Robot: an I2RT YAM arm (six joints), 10 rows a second.
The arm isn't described. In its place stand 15 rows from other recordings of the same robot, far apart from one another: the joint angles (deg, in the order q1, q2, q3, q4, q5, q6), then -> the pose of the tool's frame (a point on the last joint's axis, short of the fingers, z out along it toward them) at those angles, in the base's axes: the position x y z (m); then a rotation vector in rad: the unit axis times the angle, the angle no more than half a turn.
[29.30, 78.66, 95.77, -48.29, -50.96, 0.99] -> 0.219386, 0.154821, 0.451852, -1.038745, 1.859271, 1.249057
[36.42, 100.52, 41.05, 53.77, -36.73, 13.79] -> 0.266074, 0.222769, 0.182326, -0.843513, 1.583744, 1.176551
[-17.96, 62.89, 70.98, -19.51, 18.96, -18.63] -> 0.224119, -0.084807, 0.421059, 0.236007, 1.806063, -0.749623
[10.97, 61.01, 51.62, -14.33, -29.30, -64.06] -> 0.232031, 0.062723, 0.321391, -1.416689, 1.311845, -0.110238
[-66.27, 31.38, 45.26, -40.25, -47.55, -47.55] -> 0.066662, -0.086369, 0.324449, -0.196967, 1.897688, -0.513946
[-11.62, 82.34, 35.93, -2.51, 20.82, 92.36] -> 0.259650, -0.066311, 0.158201, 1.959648, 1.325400, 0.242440
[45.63, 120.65, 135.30, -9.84, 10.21, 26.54] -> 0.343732, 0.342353, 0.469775, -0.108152, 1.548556, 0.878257
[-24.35, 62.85, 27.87, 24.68, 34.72, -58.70] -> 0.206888, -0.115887, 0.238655, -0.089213, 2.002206, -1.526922
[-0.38, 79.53, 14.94, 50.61, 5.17, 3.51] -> 0.237535, -0.004783, 0.151111, 0.125460, 1.809647, -0.043119
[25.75, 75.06, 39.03, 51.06, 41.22, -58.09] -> 0.264813, 0.101686, 0.299123, -0.391793, 1.384772, -0.935926
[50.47, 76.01, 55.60, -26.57, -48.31, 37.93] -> 0.153485, 0.227762, 0.269051, 0.747685, -2.557968, -1.564824
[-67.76, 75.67, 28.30, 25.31, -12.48, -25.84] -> 0.107620, -0.242862, 0.188819, 0.590022, 1.960834, -0.850128
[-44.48, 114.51, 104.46, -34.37, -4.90, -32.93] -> 0.329923, -0.319726, 0.293418, 0.199647, 2.405172, -0.553406
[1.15, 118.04, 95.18, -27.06, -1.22, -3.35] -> 0.463621, 0.010065, 0.222769, -0.105340, 2.439542, 0.008894
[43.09, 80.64, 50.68, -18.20, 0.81, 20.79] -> 0.213874, 0.199381, 0.221967, -0.471371, 2.426083, 0.484972
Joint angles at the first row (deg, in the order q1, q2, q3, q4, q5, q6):
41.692, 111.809, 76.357, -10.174, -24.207, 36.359
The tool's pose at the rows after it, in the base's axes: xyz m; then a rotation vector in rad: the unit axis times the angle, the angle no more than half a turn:
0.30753, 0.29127, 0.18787, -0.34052, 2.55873, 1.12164
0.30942, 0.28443, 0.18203, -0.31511, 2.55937, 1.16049
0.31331, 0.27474, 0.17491, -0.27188, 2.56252, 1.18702
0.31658, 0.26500, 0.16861, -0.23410, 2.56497, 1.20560
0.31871, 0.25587, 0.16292, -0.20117, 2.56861, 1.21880
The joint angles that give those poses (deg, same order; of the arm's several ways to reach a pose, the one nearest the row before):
41.386, 111.133, 74.762, -8.491, -25.299, 36.884
40.381, 111.001, 72.882, -6.239, -27.070, 37.911
38.917, 111.001, 70.936, -4.031, -28.425, 39.048
37.495, 110.934, 69.144, -2.219, -29.540, 39.834
36.228, 110.805, 67.463, -0.755, -30.458, 40.424

